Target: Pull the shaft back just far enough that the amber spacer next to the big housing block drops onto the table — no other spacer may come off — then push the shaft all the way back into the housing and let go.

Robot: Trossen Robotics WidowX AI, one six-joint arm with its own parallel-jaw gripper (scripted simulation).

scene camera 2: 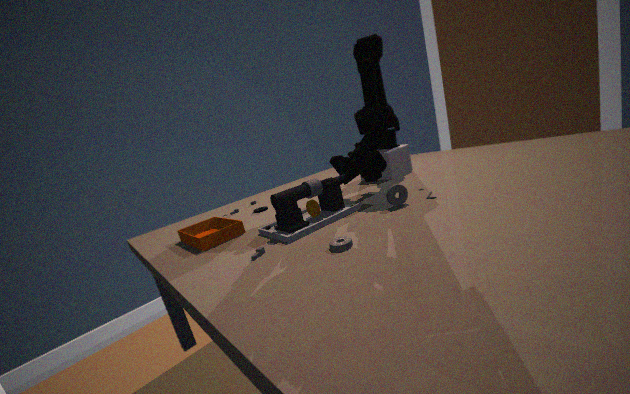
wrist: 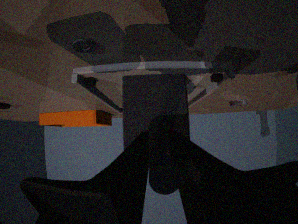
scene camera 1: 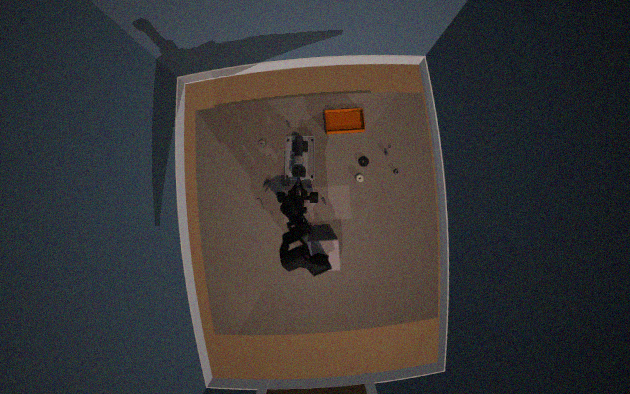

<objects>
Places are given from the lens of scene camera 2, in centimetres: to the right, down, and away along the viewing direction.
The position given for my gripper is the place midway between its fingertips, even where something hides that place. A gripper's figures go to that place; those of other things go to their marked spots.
my gripper (scene camera 2: pixel 341 183): 8, -4, 76
orange tray (scene camera 2: pixel 206 234): -33, 11, 81
</objects>
